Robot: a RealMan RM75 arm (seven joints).
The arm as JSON. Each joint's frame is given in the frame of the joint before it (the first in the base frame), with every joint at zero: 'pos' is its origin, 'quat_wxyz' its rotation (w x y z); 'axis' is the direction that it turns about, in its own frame. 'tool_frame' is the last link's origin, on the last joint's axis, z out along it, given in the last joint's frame.
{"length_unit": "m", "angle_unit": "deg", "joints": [
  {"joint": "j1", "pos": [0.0, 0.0, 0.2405], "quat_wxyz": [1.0, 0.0, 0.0, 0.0], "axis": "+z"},
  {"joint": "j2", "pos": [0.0, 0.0, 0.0], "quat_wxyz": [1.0, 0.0, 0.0, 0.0], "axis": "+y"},
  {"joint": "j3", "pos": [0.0, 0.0, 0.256], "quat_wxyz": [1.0, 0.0, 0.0, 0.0], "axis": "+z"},
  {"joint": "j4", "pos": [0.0, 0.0, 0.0], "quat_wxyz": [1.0, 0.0, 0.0, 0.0], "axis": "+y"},
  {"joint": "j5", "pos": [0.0, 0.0, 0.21], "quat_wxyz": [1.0, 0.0, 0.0, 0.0], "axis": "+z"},
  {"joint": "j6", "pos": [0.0, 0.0, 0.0], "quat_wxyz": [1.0, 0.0, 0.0, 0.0], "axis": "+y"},
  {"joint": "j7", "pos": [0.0, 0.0, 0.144], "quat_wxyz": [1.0, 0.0, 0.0, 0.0], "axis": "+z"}
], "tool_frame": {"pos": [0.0, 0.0, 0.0], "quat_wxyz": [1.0, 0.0, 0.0, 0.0]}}
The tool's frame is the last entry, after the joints.
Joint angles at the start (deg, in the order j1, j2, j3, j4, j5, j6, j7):
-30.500, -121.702, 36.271, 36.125, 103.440, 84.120, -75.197
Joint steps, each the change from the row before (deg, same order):
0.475, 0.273, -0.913, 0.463, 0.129, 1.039, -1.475
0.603, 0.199, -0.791, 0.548, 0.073, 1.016, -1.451
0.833, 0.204, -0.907, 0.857, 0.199, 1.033, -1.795
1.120, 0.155, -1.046, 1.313, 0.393, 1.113, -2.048
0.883, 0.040, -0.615, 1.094, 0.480, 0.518, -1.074
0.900, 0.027, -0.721, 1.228, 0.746, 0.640, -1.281
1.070, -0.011, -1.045, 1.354, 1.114, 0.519, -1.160
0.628, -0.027, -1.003, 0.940, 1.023, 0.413, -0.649
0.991, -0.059, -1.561, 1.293, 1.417, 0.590, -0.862
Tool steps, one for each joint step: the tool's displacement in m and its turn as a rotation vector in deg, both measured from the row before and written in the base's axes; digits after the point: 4 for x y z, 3 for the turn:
-0.0030, -0.0021, 0.0054, -0.251, -1.039, 0.977
-0.0032, -0.0027, 0.0050, -0.264, -1.012, 0.987
-0.0046, -0.0035, 0.0061, -0.241, -0.958, 1.339
-0.0060, -0.0047, 0.0073, -0.169, -0.790, 1.600
-0.0049, -0.0036, 0.0045, 0.045, 0.018, 1.059
-0.0051, -0.0042, 0.0046, -0.149, 0.090, 1.164
-0.0071, -0.0052, 0.0050, 0.023, 0.415, 1.535
-0.0049, -0.0035, 0.0036, 0.086, 0.424, 1.020
-0.0077, -0.0059, 0.0053, 0.233, 0.525, 1.648

